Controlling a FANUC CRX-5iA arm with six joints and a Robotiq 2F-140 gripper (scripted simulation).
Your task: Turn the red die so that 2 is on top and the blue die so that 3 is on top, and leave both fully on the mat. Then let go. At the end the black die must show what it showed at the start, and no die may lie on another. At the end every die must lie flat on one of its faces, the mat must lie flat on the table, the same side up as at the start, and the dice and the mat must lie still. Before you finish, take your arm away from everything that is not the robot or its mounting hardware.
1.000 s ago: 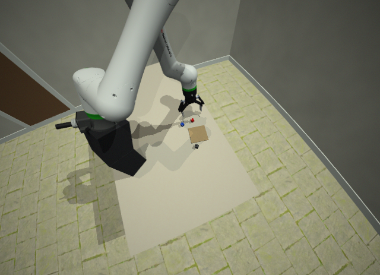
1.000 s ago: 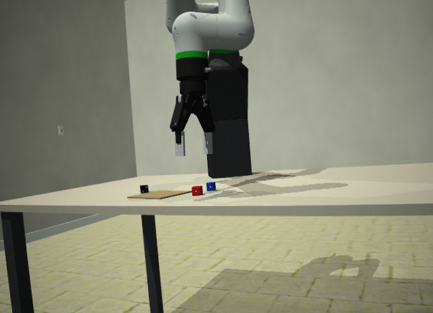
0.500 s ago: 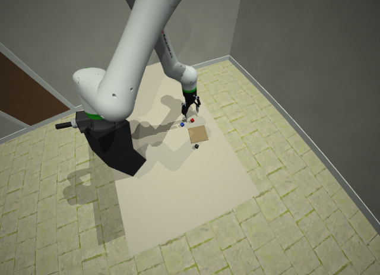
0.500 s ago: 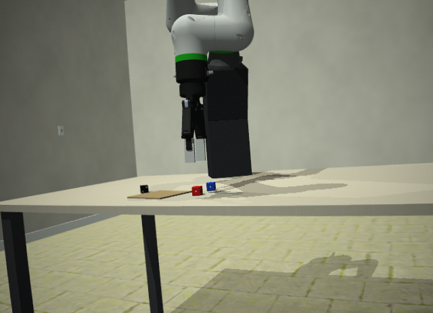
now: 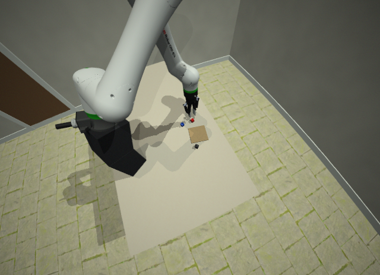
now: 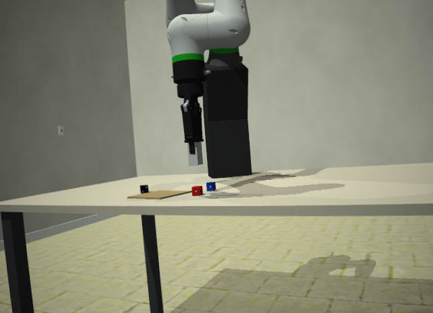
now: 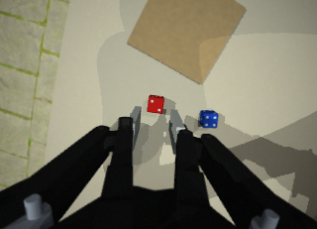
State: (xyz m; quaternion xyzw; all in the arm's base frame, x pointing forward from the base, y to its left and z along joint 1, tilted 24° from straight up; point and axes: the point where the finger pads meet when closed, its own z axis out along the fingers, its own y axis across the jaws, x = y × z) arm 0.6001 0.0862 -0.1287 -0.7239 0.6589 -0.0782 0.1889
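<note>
Right now the red die is 110 mm below my hand. From my hand the other things lie so: blue die (90 mm behind, 110 mm below); then black die (80 mm behind, 230 mm to the right, 110 mm below); then brown mat (20 mm behind, 140 mm to the right, 120 mm below).
</note>
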